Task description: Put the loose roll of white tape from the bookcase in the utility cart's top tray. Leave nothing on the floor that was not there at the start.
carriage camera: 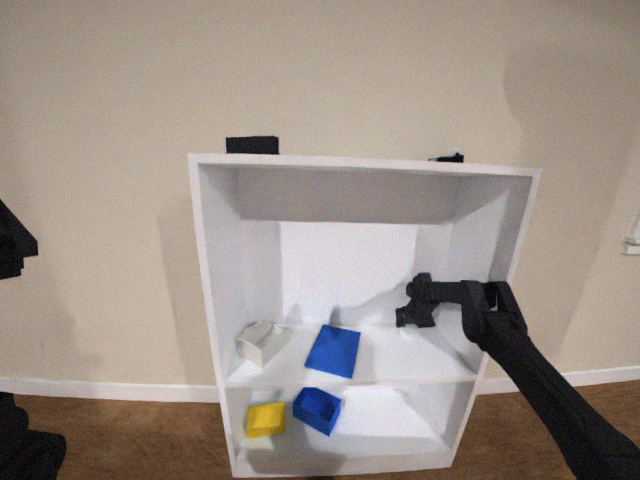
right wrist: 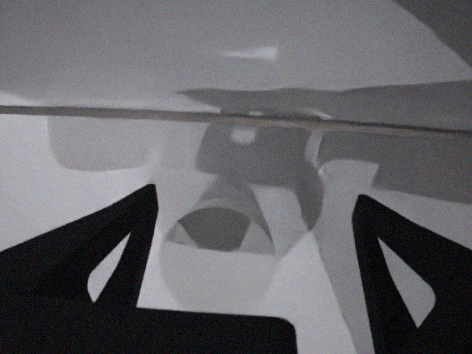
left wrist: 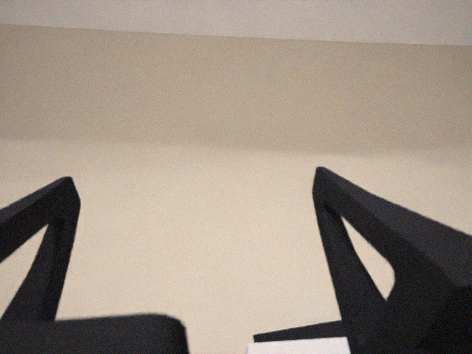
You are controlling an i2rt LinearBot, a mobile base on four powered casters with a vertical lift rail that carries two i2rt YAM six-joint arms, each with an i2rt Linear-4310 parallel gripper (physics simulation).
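Frame: origin at the left arm's base, x ahead, y left, z up, level; metres.
Seen in the pictures: left gripper, fingertip midpoint: [left wrist: 197,183]; right gripper, fingertip midpoint: [carriage camera: 407,326] [right wrist: 256,201].
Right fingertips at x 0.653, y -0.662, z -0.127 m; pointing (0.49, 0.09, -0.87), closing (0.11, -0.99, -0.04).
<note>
Pixels of each thing's top centre, then the offset from my right fingertips to it. "*": a spot on its surface instead.
- white tape at its top centre: [right wrist: 216,265] [carriage camera: 407,329] 0.007 m up, 0.029 m back, 0.012 m left
- white open box at a spot on its surface: [carriage camera: 254,351] * 0.036 m up, 0.214 m back, 0.535 m left
- flat blue item at its top centre: [carriage camera: 335,346] 0.009 m down, 0.122 m back, 0.286 m left
- yellow item at its top centre: [carriage camera: 266,415] 0.324 m down, 0.153 m back, 0.532 m left
- blue bin at its top centre: [carriage camera: 317,401] 0.294 m down, 0.104 m back, 0.342 m left
- black box at its top centre: [left wrist: 296,330] [carriage camera: 250,137] 0.645 m up, 0.140 m back, 0.538 m left
- small dark object at its top centre: [carriage camera: 449,146] 0.661 m up, 0.005 m ahead, 0.046 m right
The loose roll of white tape [right wrist: 220,280] appears in the right wrist view as a pale round shape with a darker hollow, on the bookcase's upper shelf. My right gripper [carriage camera: 400,316] [right wrist: 256,201] reaches into the right part of the upper compartment. It is open, and the roll shows between its spread fingers, nearer the left finger, not gripped. In the carriage camera the arm mostly hides the roll. My left gripper [carriage camera: 25,259] [left wrist: 197,183] is open and empty, left of the white bookcase [carriage camera: 361,163]. The utility cart does not show in these views.
A white open box [carriage camera: 254,351] and a flat blue item [carriage camera: 334,351] are on the upper shelf. A yellow item [carriage camera: 265,419] and a blue bin [carriage camera: 315,408] are below. A black box [carriage camera: 252,145] and a small dark object [carriage camera: 450,158] stand on top.
</note>
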